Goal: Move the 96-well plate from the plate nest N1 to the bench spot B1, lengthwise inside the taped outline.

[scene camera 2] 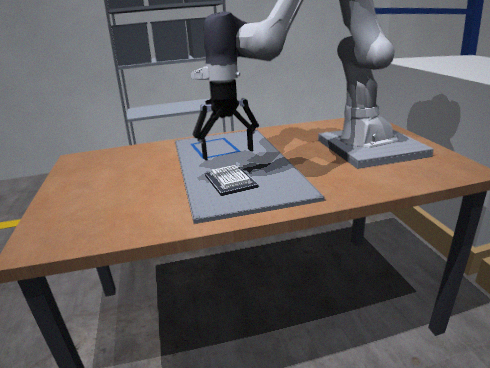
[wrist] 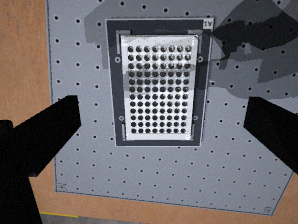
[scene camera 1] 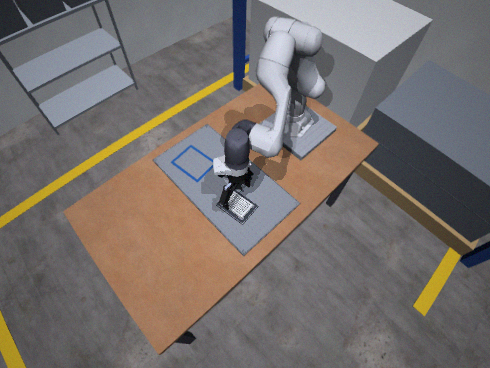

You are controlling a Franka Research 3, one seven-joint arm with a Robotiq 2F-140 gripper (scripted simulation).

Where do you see a black plate nest N1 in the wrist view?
138,27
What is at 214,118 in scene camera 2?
The gripper.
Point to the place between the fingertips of the gripper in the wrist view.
162,111
